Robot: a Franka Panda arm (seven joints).
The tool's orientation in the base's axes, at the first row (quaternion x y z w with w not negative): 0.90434, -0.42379, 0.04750, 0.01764
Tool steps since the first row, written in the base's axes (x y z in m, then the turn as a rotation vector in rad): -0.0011, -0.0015, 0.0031, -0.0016, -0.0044, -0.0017; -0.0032, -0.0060, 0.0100, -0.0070, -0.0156, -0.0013; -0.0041, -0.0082, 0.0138, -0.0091, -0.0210, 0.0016; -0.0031, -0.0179, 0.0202, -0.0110, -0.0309, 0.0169; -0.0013, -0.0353, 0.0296, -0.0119, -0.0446, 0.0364; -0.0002, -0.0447, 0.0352, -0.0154, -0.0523, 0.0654; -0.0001, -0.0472, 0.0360, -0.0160, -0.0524, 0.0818; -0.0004, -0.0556, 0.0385, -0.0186, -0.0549, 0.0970; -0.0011, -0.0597, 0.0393, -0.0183, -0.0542, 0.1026; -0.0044, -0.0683, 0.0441, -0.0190, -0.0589, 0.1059; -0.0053, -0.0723, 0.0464, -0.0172, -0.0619, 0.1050; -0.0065, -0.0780, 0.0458, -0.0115, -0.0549, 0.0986
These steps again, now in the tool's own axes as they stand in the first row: 0.0008, 0.0018, -0.0031, 0.0022, 0.0041, 0.0019; 0.0036, 0.0062, -0.0097, 0.0073, 0.0154, 0.0019; 0.0051, 0.0083, -0.0134, 0.0104, 0.0204, -0.0007; 0.0138, 0.0137, -0.0190, 0.0183, 0.0281, -0.0154; 0.0292, 0.0233, -0.0270, 0.0302, 0.0374, -0.0338; 0.0376, 0.0285, -0.0318, 0.0368, 0.0448, -0.0624; 0.0397, 0.0300, -0.0324, 0.0381, 0.0452, -0.0787; 0.0462, 0.0356, -0.0343, 0.0399, 0.0486, -0.0939; 0.0489, 0.0387, -0.0349, 0.0402, 0.0479, -0.0995; 0.0539, 0.0467, -0.0393, 0.0436, 0.0514, -0.1025; 0.0566, 0.0500, -0.0413, 0.0470, 0.0520, -0.1012; 0.0601, 0.0545, -0.0404, 0.0446, 0.0432, -0.0949
